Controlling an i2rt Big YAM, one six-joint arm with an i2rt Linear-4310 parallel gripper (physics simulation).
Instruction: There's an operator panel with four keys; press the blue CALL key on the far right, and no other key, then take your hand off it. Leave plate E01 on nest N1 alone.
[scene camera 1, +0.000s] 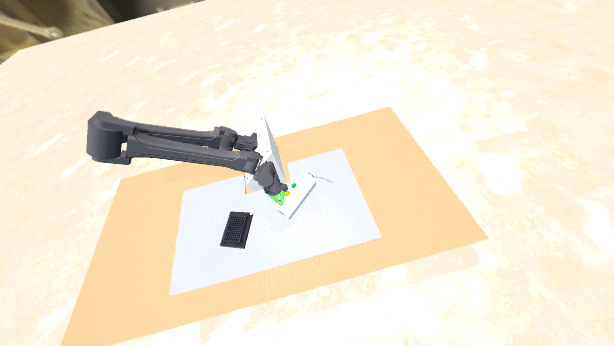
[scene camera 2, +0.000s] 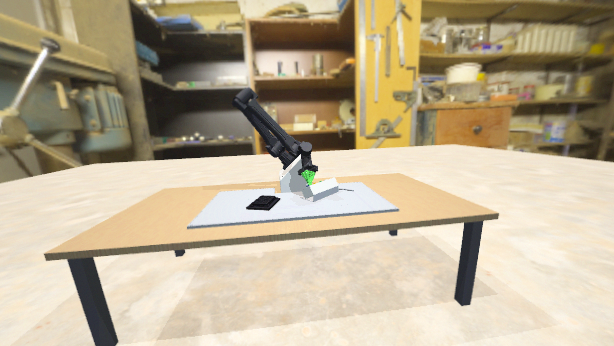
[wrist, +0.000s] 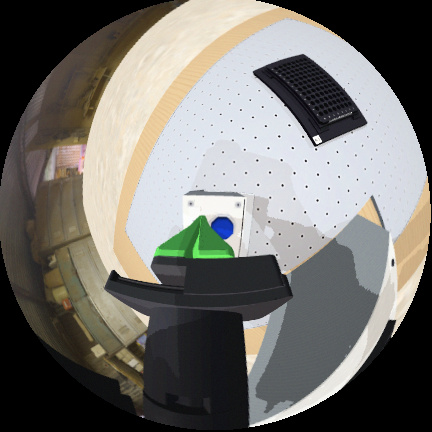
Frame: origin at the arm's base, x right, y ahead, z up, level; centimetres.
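Seen in the pictures: gripper, fingertip midpoint: (scene camera 1: 282, 205) (scene camera 2: 310, 185) (wrist: 202, 219); arm's base, origin of the base link: (scene camera 1: 252, 145) (scene camera 2: 290, 162).
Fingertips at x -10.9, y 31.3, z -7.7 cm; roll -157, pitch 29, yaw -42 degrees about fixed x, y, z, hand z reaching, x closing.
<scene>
Pixels of each thing's middle, then the offset from my fingertips to it. "spot": a spot on its surface instead. Level surfaces: height alone.
- white operator panel, body centre: (wrist: 212, 264) (scene camera 1: 295, 193) (scene camera 2: 320, 187) dy -5.7, dx -6.1, dz -3.3 cm
- orange key, body centre: (scene camera 1: 287, 193) dy -5.5, dx -2.8, dz -1.1 cm
- green key, body centre: (scene camera 1: 294, 185) dy -9.0, dx -6.4, dz -1.1 cm
- black plate, body centre: (wrist: 312, 84) (scene camera 2: 264, 200) (scene camera 1: 235, 228) dy +4.6, dx +24.1, dz -5.6 cm
- pale pegboard, its level: dz -7.4 cm
- wooden table, its level: dz -8.7 cm
- thin cable, surface spot: (scene camera 2: 346, 189) spot: dy -12.0, dx -22.0, dz -6.9 cm
The white operator panel (scene camera 1: 300, 198) (scene camera 2: 325, 189) (wrist: 215, 201) sits tilted on the pegboard. Its blue key (wrist: 223, 227) shows right beside my fingertips in the wrist view. An orange key (scene camera 1: 287, 193) and a green key (scene camera 1: 294, 185) show farther along the panel. My gripper (scene camera 1: 281, 203) (scene camera 2: 309, 184) (wrist: 202, 219) is shut and empty, green fingertips pointing down at the blue key's end of the panel. I cannot tell whether they touch the key or panel. The black plate (scene camera 1: 237, 227) (scene camera 2: 264, 199) (wrist: 317, 87) rests on its black nest (scene camera 1: 232, 245) (wrist: 356, 125), apart from the gripper.
The pale pegboard (scene camera 1: 320, 230) (scene camera 2: 225, 215) (wrist: 225, 120) lies on the wooden table (scene camera 1: 425, 215) (scene camera 2: 140, 225). A large grey-white slanted plate (scene camera 1: 272, 155) (scene camera 2: 290, 179) (wrist: 330, 300) stands close behind the gripper. A thin cable (scene camera 1: 322, 178) (scene camera 2: 346, 189) runs from the panel's far end.
</scene>
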